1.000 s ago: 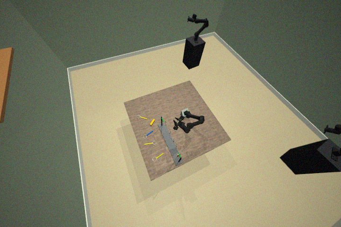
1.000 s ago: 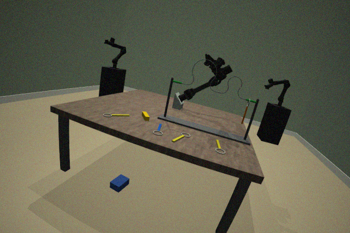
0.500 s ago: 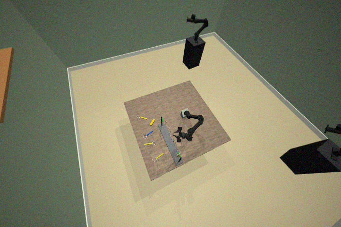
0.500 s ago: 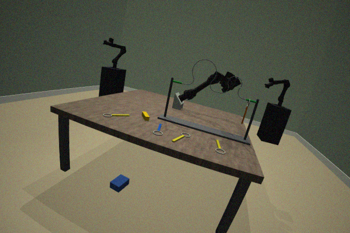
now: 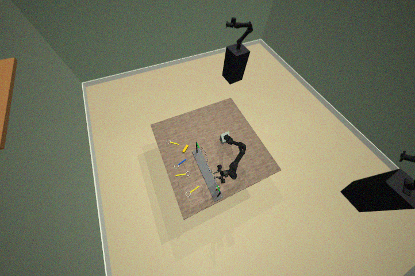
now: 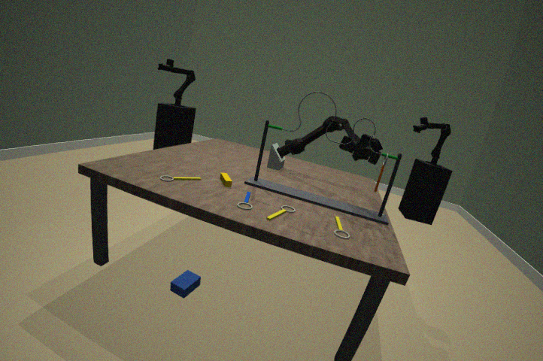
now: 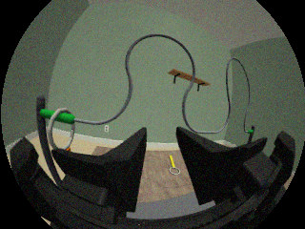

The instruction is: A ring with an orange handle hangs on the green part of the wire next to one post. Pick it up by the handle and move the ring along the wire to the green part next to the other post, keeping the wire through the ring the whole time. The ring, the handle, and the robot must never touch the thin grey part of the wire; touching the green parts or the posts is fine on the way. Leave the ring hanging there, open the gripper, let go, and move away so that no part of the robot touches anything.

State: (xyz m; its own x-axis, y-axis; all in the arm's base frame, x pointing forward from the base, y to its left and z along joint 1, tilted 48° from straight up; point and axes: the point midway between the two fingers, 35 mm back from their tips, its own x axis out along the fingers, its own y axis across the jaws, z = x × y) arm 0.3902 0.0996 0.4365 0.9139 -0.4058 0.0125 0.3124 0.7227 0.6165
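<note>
Right now my gripper tip is 120 mm to the right of the orange-handled ring, 60 mm above it and 20 mm short of it. From my gripper tip the other things lie so: blue block: 760 mm below, 590 mm to the right, 240 mm ahead; yellow block: 530 mm to the right, 270 mm below, 90 mm ahead; blue-handled ring: 380 mm to the right, 280 mm below, 240 mm ahead.
</note>
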